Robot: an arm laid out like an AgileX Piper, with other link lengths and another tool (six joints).
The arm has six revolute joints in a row. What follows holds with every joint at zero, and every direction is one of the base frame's. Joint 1 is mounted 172.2 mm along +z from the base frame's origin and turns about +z. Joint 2 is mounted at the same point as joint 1 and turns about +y. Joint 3 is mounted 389.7 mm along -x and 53.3 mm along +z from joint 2 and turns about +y. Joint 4 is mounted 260.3 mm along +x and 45.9 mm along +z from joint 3 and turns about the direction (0.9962, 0, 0.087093). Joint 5 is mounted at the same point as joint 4 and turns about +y. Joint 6 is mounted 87.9 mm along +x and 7.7 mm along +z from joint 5 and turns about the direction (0.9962, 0, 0.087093). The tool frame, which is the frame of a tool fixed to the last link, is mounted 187.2 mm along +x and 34.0 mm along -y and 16.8 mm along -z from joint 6; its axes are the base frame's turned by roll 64.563, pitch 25.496 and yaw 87.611 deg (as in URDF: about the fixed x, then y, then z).
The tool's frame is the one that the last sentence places.
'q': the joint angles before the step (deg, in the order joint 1, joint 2, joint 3, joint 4, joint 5, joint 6). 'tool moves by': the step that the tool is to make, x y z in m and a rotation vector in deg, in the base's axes. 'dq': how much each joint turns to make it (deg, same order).
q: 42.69 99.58 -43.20 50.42 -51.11 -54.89
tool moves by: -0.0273 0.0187 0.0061 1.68 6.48 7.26
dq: 0.00 -7.21 -0.01 1.21 13.86 -3.89
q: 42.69 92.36 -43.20 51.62 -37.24 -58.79
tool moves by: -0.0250 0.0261 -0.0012 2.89 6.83 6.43
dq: 0.00 -4.18 -2.07 4.26 12.99 -3.91
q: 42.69 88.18 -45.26 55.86 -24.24 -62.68
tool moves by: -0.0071 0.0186 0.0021 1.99 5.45 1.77
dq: -0.01 -0.46 -5.16 18.38 7.57 -16.15
